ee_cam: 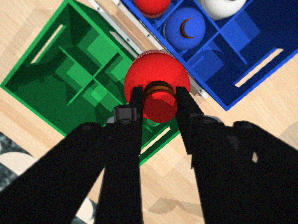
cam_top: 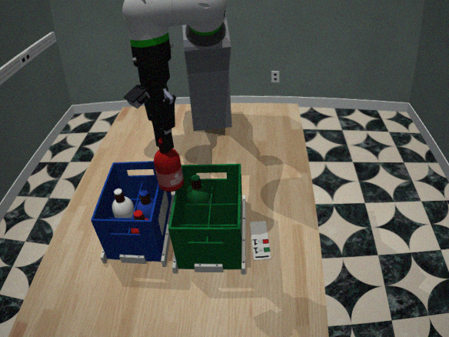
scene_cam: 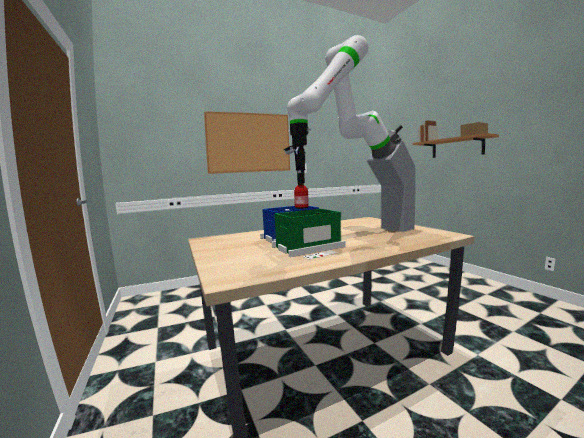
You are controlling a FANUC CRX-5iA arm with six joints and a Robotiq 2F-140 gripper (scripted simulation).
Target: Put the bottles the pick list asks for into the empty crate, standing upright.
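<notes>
Now: hand 8 cm above the red-label bottle. The rest, counted from my hand: blue bottle 3 cm ahead, 8 cm to the right, 26 cm below; then green bottle 7 cm behind, 4 cm to the left, 26 cm below; then green crate 11 cm to the left, 27 cm below.
</notes>
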